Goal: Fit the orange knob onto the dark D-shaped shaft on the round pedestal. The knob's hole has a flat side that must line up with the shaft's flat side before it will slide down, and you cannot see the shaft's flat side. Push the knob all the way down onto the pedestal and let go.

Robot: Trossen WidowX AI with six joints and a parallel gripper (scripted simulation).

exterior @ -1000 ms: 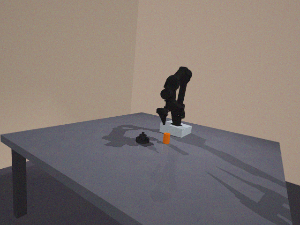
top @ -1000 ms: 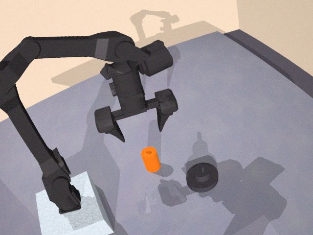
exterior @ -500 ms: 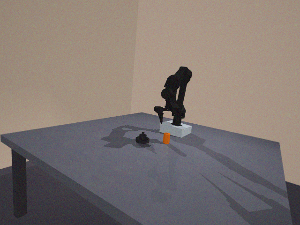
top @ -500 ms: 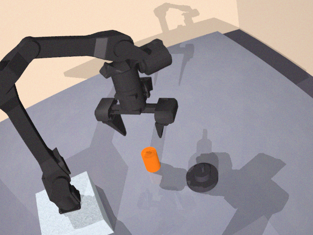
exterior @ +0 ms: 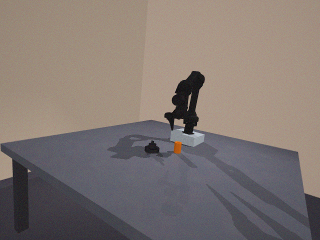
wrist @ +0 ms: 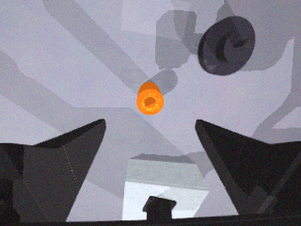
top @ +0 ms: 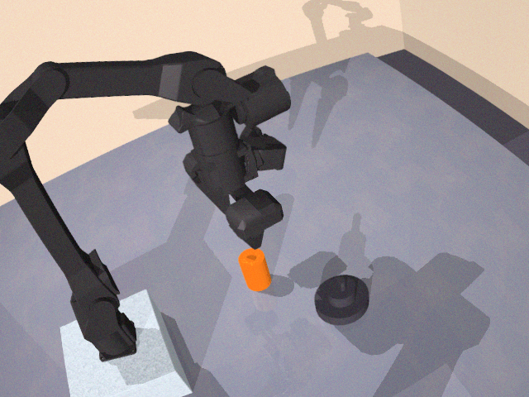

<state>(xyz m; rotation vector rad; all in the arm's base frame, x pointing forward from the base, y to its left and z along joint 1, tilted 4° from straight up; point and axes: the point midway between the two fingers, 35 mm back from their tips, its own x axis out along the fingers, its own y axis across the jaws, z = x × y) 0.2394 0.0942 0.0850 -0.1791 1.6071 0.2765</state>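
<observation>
The orange knob is 9 cm below my gripper tip. Also, from my gripper tip: round dark pedestal: 11 cm ahead, 10 cm to the right, 9 cm below.
</observation>
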